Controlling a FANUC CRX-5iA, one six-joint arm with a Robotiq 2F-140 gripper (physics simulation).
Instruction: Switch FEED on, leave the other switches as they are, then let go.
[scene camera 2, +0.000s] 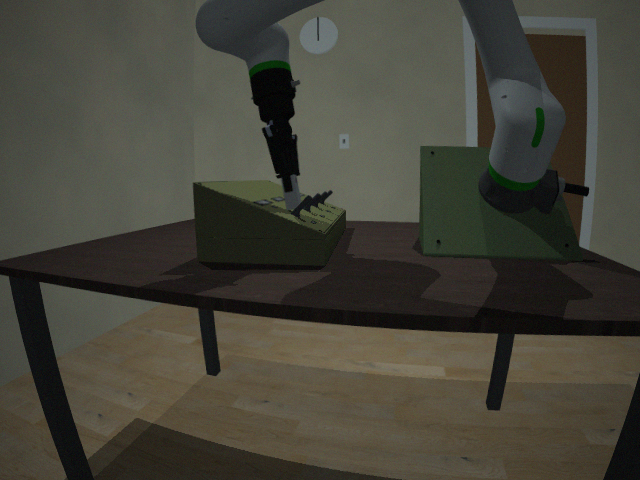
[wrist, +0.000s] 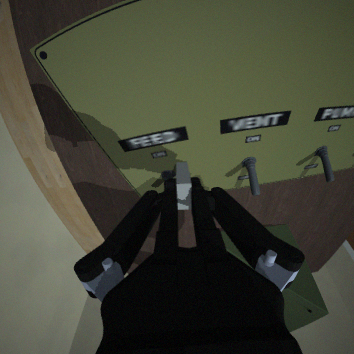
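Pixels of known places: gripper, fingertip midpoint: (scene camera 2: 294, 208) (wrist: 181, 171); arm's base at its link origin: (scene camera 2: 508, 189).
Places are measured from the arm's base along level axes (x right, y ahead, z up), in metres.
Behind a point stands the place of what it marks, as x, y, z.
Observation:
The olive console (scene camera 2: 258, 245) @(-0.338, 0.480, -0.104) (wrist: 190, 65) @(-0.233, 0.585, -0.002) stands on the table with a row of dark toggle levers. The FEED label (wrist: 153, 138) @(-0.270, 0.508, -0.027) is at the left of the panel in the wrist view. A small part of the FEED lever (wrist: 167, 175) @(-0.256, 0.443, -0.042) shows just left of the fingertips; the rest is hidden, so its position cannot be told. The VENT lever (wrist: 253, 176) @(-0.137, 0.459, -0.030) and PUMP lever (wrist: 326, 164) @(-0.024, 0.486, -0.031) point down, away from their ON marks. My gripper (scene camera 2: 292, 198) @(-0.236, 0.453, -0.043) (wrist: 181, 171) @(-0.236, 0.453, -0.043) is shut and empty, its tips low over the panel, close beside the FEED lever. Whether they touch is unclear.
A green slanted box (scene camera 2: 449, 206) @(-0.064, 0.143, -0.042) (wrist: 310, 297) @(0.053, 0.223, 0.070) stands on the dark table (scene camera 2: 372, 299) @(-0.453, 0.233, -0.141), with part of the arm (scene camera 2: 522, 134) @(-0.190, 0.005, 0.108) in front of it. The VENT and PUMP levers stand to the right of the fingers in the wrist view.

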